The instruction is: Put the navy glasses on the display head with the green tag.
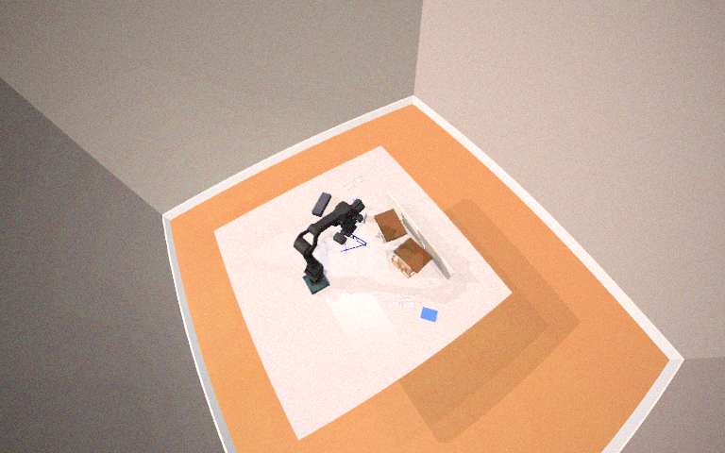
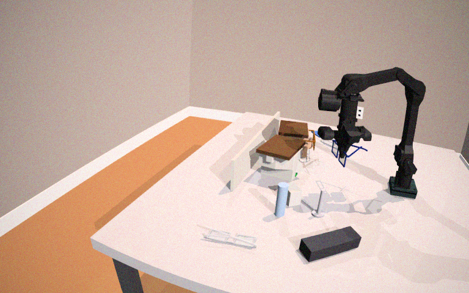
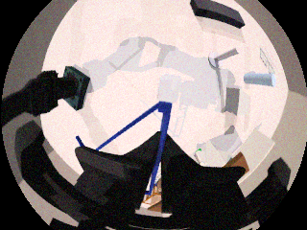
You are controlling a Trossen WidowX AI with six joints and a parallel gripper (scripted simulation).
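Right now the grey peg is 20 mm ahead of my gripper tip, 180 mm to the left of it and 100 mm below it. From my gripper tip the other things lie so: head (230 mm ahead, 250 mm to the right, 70 mm below); then light blue cylinder (130 mm ahead, 230 mm to the left, 70 mm below); then beige cube (120 mm ahead, 140 mm to the left, 100 mm below).
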